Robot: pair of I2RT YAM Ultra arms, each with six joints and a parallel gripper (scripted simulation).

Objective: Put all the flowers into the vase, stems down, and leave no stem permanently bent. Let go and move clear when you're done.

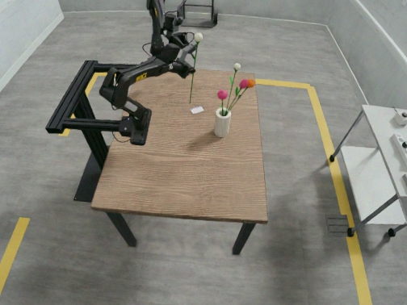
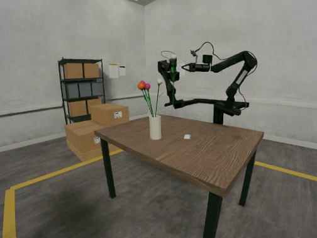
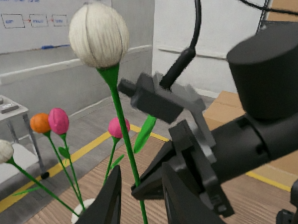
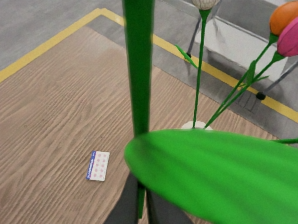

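Now: right hand 270 mm short of the orange flower, 60 mm above it and 50 mm to the left of it. Also, from my right hand: small white card: 410 mm below, 140 mm to the left, 10 mm ahead.
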